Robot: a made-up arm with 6 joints. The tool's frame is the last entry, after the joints.
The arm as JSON. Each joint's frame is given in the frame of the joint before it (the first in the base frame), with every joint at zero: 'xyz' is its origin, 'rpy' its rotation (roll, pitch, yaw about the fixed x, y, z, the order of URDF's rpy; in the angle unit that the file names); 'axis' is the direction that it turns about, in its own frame. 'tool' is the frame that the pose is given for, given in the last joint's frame.
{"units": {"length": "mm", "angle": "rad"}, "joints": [
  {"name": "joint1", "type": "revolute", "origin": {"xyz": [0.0, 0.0, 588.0], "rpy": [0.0, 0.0, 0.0]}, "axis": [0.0, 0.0, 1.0]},
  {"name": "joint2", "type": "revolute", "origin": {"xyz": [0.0, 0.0, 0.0], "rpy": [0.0, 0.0, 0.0]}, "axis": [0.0, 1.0, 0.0]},
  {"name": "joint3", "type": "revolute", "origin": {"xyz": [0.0, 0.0, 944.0], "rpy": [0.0, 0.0, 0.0]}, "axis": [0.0, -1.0, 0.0]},
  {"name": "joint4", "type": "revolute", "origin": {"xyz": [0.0, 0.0, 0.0], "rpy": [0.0, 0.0, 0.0]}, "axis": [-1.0, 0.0, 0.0]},
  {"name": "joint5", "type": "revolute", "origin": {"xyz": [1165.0, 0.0, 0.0], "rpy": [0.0, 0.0, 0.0]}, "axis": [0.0, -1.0, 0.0]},
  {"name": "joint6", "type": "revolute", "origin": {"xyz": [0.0, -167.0, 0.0], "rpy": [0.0, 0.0, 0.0]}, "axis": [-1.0, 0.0, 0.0]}
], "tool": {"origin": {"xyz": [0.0, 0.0, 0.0], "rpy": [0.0, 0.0, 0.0]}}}
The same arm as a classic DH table. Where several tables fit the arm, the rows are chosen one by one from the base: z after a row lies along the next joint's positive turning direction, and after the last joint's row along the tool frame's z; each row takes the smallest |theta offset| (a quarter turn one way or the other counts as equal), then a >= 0, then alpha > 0; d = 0 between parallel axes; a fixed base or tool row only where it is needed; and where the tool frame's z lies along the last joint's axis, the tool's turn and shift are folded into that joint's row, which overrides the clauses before.
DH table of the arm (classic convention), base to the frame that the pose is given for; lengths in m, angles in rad. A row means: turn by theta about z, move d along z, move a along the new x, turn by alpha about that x. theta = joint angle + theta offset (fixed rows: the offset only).
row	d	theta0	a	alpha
joint1	0.5880	0.0000	0.0000	-1.5708
joint2	0.0000	-1.5708	0.9440	3.1416
joint3	0.0000	0.0000	0.0000	-1.5708
joint4	-1.1650	0.0000	0.0000	1.5708
joint5	0.1670	0.0000	0.0000	-1.5708
joint6	0.0000	1.5708	0.0000	1.5708
tool (fixed)	0.0000	-1.5708	0.0000	0.0000

